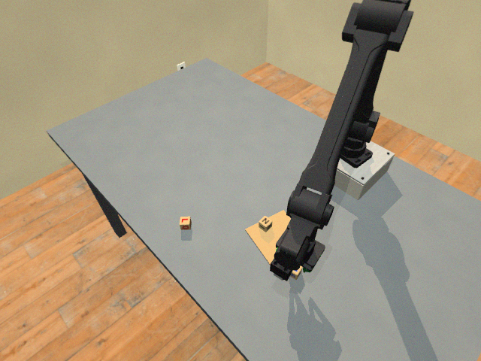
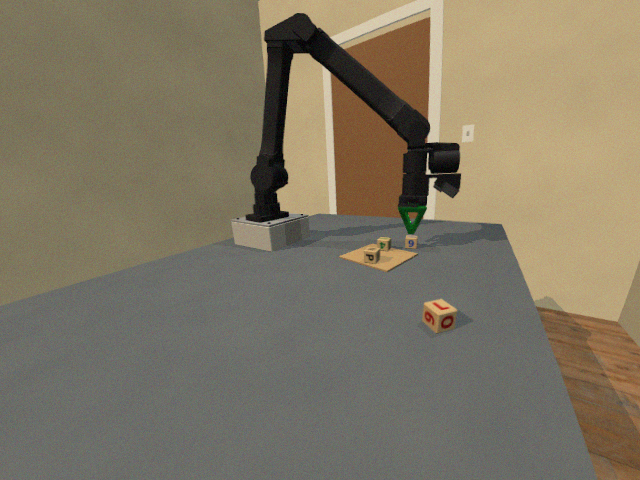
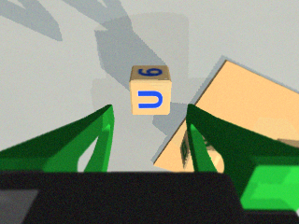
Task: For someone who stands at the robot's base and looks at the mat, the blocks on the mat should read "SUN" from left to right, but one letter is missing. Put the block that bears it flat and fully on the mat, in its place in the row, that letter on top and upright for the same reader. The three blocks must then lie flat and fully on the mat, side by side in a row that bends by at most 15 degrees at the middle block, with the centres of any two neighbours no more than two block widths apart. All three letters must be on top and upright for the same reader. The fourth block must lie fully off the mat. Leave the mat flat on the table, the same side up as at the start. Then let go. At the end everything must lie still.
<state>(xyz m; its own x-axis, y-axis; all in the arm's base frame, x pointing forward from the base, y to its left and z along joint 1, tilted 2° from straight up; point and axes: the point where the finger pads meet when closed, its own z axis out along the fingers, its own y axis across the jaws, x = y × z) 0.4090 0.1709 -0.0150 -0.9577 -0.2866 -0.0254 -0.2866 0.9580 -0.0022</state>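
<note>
My hand is 40 mm above the block. Also, from my hand: tan mat: 40 mm behind, 110 mm to the right, 50 mm below.
</note>
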